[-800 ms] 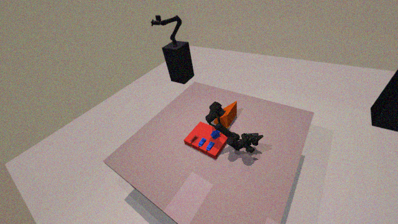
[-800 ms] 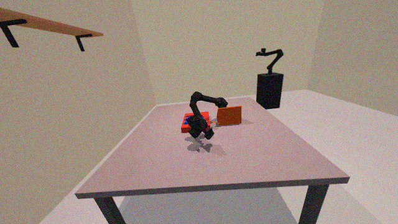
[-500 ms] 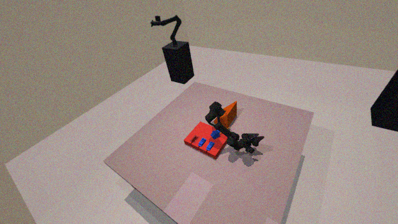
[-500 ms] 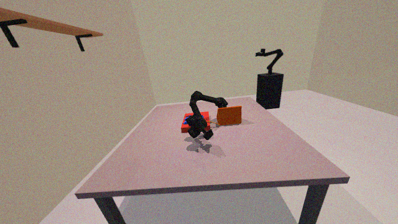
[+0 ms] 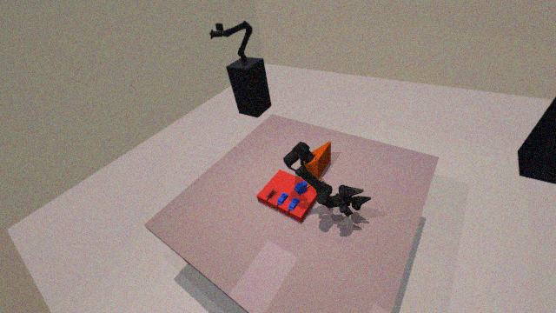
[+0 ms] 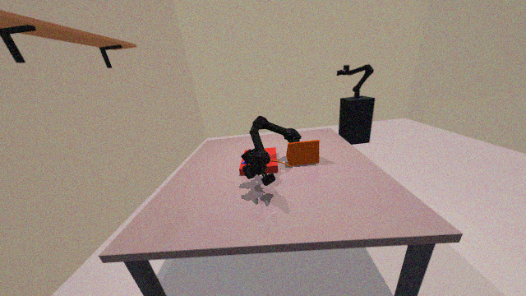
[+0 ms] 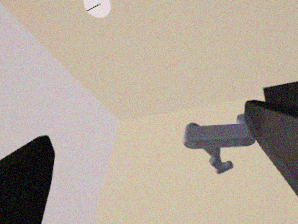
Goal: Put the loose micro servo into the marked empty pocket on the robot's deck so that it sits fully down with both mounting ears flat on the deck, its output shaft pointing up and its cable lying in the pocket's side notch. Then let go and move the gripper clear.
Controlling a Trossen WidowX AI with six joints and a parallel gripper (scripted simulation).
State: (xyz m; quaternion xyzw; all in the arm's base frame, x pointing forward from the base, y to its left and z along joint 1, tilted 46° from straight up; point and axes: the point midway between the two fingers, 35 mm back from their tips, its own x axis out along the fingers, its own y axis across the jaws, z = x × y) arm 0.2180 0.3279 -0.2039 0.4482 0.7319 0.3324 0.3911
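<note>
My gripper tip is now 10 mm short of the red deck, 410 mm to the left of it and 170 mm above it.
</note>
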